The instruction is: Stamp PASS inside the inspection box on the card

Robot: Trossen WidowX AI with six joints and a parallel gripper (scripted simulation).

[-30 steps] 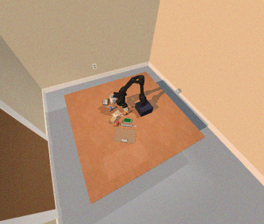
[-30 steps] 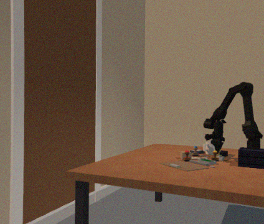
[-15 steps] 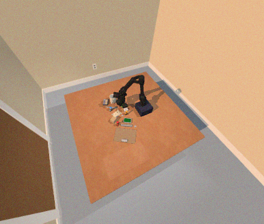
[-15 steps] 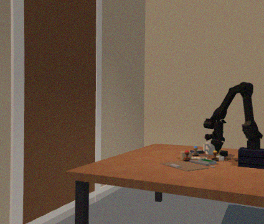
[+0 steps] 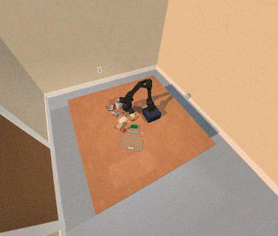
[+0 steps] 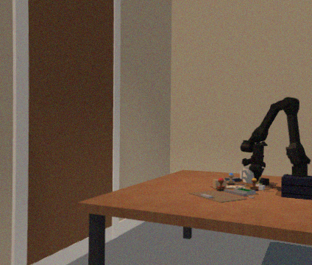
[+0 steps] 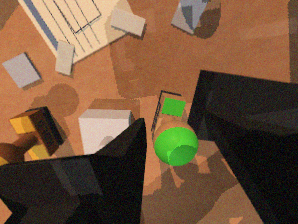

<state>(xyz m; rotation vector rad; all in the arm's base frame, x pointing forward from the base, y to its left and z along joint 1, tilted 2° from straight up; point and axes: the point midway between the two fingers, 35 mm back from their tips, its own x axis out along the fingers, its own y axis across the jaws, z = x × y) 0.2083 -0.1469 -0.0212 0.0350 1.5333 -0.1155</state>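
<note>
My gripper tip is now 10 mm past the green-knobbed stamp and 10 mm above it. Round my gripper tip: orange-knobbed stamp 120 mm to the left, 10 mm below, 10 mm ahead; then dark box 70 mm to the right, 20 mm below, 20 mm behind; then white block 60 mm to the left, 10 mm below, 10 mm behind.
</note>
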